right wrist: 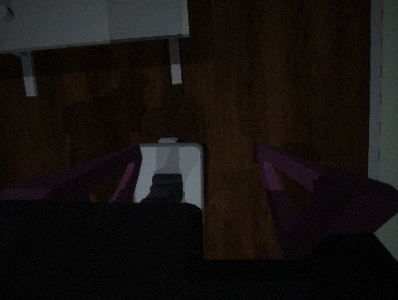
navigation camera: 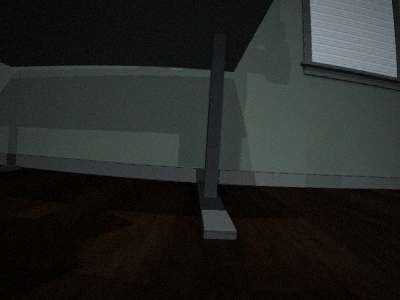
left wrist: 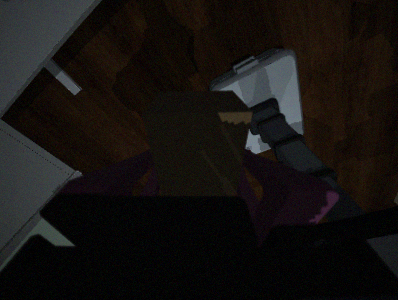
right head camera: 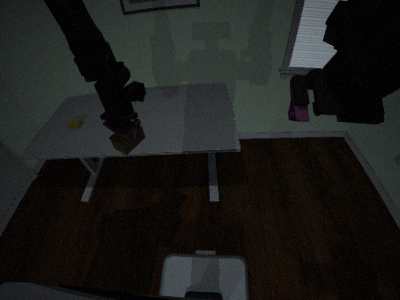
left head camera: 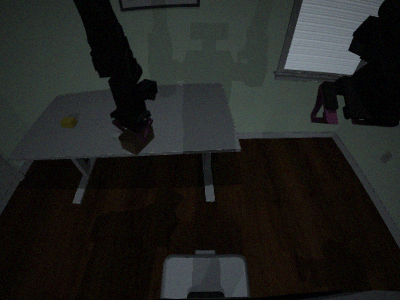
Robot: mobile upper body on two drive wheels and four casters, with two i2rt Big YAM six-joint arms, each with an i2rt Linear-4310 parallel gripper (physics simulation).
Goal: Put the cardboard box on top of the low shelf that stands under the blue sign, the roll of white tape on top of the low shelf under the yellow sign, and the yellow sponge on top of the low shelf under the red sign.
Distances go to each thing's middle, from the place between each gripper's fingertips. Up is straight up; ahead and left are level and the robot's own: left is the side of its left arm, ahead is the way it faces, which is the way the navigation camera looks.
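There's the cardboard box point(left wrist: 197, 139), and it's 10 mm above my left hand; going by its middle, the box is nearer to my left hand than to my right hand.
Counting from my right hand, the box is 460 mm to the left of it and 140 mm ahead of it, and it's 190 mm below that hand.
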